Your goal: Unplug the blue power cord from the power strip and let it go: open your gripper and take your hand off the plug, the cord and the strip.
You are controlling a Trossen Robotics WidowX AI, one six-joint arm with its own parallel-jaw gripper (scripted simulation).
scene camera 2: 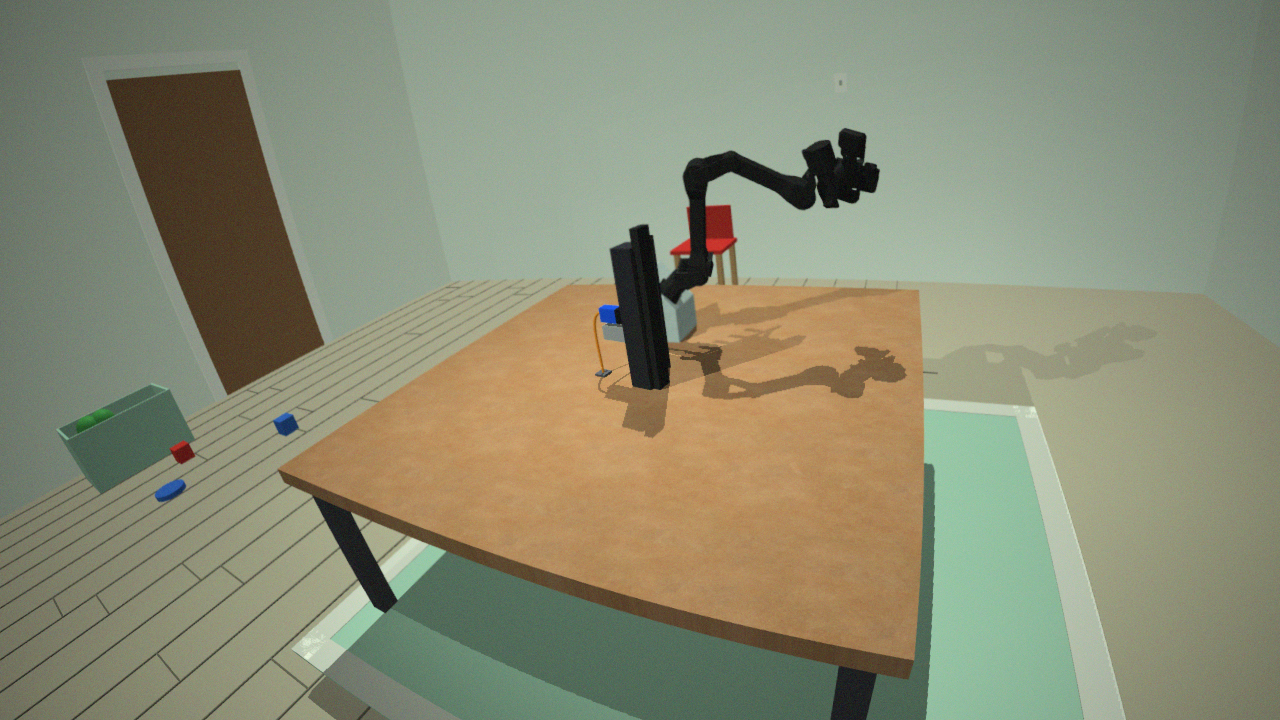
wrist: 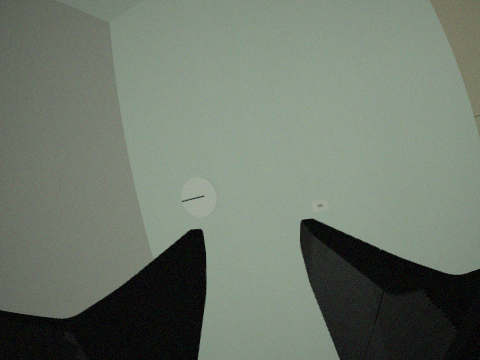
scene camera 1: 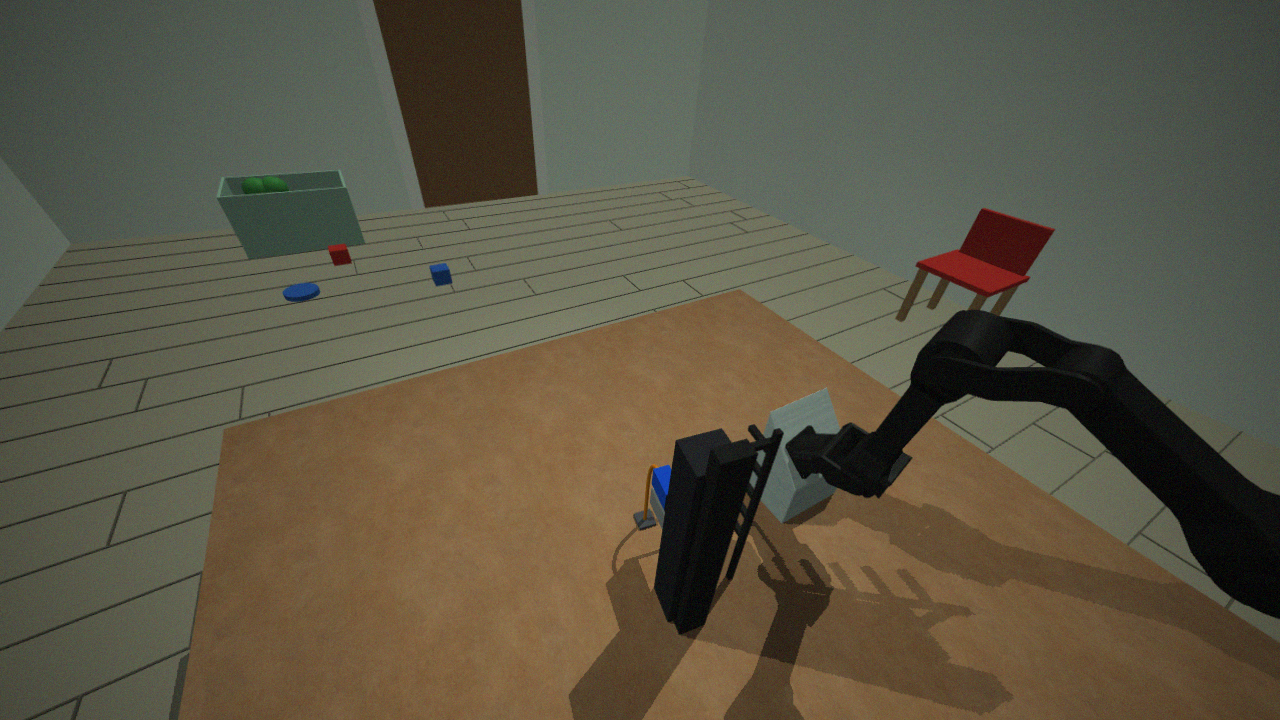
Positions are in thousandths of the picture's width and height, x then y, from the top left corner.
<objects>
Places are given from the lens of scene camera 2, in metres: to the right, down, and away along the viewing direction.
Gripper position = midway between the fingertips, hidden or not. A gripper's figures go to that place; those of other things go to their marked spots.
my gripper (scene camera 2: 675, 213): 0.56, -0.52, 1.23
black upright block (scene camera 2: 500, 327): 0.00, -0.25, 1.07
</objects>
